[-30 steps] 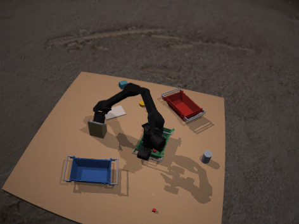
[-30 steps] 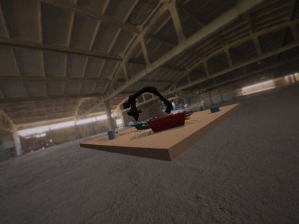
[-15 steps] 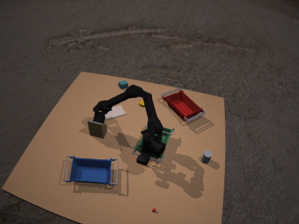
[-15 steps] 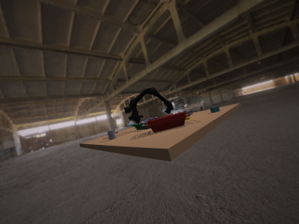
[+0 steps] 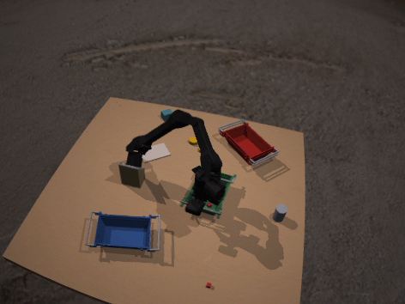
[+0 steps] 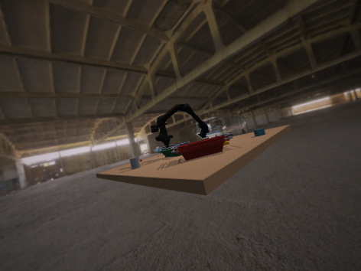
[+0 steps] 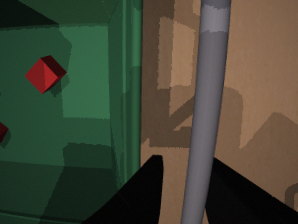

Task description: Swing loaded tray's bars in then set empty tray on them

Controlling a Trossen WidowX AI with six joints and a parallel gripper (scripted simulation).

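My gripper tip is 27 cm past the blue tray, 21 cm to the left of it and 3 cm above it. Round my gripper tip: grey cylinder (36 cm ahead, 10 cm to the left, 4 cm below); teal block (36 cm behind, 65 cm to the left, 5 cm below); white sheet (33 cm behind, 34 cm to the left, 7 cm below).
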